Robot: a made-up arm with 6 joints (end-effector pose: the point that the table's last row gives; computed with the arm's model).
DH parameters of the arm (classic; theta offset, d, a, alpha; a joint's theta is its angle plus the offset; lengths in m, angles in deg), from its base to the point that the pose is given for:
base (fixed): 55.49 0 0.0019 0
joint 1: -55.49 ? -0.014 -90
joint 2: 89.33 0 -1.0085 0
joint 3: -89.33 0.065 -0.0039 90
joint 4: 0 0.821 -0.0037 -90
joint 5: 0 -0.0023 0.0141 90
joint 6: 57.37 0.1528 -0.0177 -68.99
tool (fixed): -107.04 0.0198 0 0
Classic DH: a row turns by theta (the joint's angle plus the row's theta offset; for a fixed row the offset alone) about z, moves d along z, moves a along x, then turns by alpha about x.
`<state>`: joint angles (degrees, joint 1 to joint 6).
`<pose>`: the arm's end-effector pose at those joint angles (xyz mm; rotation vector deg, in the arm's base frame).
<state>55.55 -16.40 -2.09 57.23 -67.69 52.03</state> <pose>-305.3 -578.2 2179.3 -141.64 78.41 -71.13</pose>
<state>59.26 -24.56 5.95 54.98 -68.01 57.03</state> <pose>-340.8 -716.1 2126.4 -137.23 74.49 -72.41</pose>
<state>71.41 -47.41 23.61 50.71 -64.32 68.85</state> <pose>-319.5 -1150.9 1863.8 -123.37 61.04 -76.08</pose>
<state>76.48 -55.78 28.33 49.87 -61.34 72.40</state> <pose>-254.2 -1311.9 1726.7 -117.69 55.62 -76.81</pose>
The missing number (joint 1, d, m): 0.3972
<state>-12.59 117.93 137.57 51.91 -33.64 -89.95</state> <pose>-23.1 19.7 -376.6 -81.10 130.47 73.96</pose>
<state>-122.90 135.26 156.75 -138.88 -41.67 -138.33</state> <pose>178.6 75.0 117.8 -78.15 -43.18 -60.65</pose>
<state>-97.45 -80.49 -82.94 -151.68 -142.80 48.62</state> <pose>300.4 1252.5 -92.3 44.25 -27.38 43.94</pose>
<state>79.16 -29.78 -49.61 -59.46 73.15 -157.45</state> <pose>-183.5 -1315.4 1506.0 -98.42 -2.43 -76.86</pose>
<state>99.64 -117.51 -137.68 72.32 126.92 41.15</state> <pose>-137.7 -240.2 -318.4 88.07 -102.54 -66.29</pose>
